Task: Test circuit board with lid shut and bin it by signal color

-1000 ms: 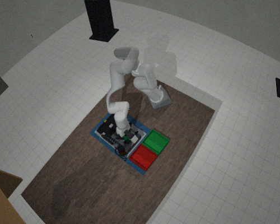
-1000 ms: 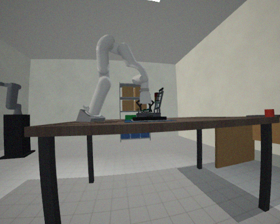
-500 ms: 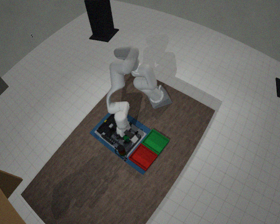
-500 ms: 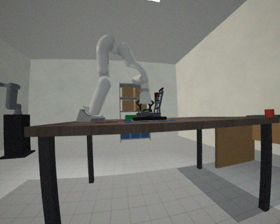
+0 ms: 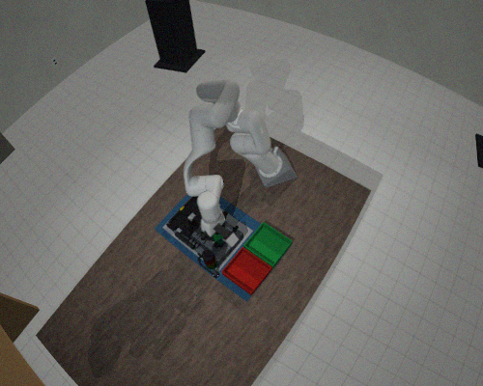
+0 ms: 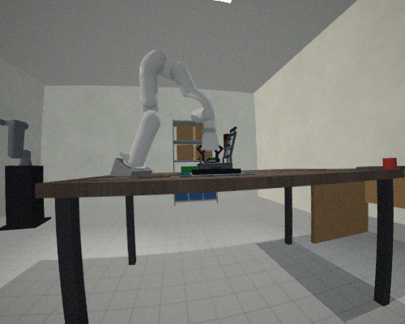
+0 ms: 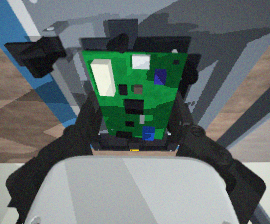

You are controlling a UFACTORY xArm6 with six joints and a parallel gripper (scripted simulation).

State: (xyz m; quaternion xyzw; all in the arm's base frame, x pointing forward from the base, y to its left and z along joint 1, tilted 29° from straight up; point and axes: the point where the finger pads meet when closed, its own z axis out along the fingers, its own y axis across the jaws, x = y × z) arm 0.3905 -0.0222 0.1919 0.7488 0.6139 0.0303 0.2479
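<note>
The green circuit board lies right at my hand. Round my hand: tester lid: 120 mm ahead, 30 mm to the right, 100 mm above; then tester plate: 10 mm ahead, 10 mm below; then black latch block: 40 mm behind, 70 mm to the left.
</note>
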